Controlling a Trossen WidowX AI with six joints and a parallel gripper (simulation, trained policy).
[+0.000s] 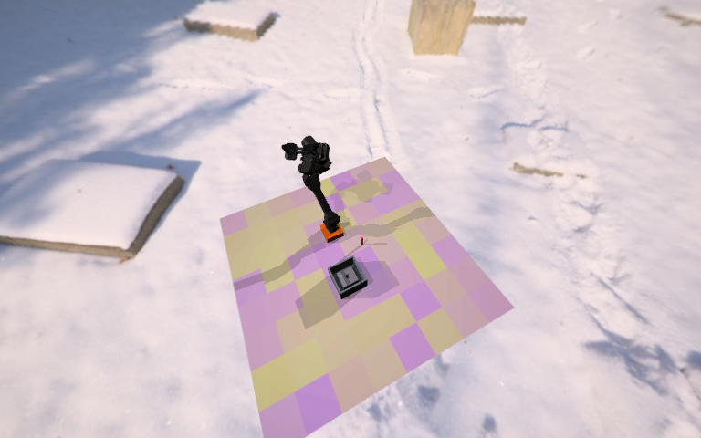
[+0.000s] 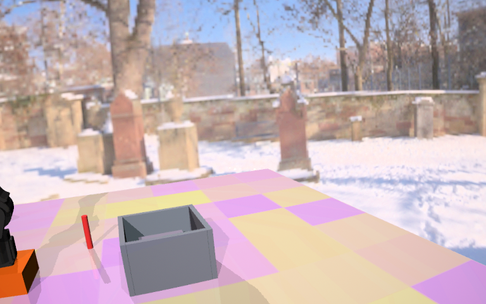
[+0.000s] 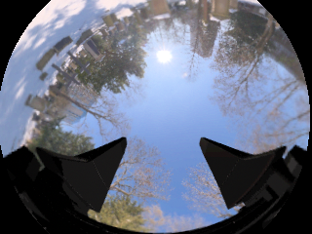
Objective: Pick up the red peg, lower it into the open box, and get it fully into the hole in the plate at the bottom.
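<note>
The red peg is 73 cm below my gripper tip, 21 cm to the left of it and 13 cm ahead of it. The rest, counted from my gripper tip: grey box 74 cm below, 26 cm ahead, 1 cm to the left.
</note>
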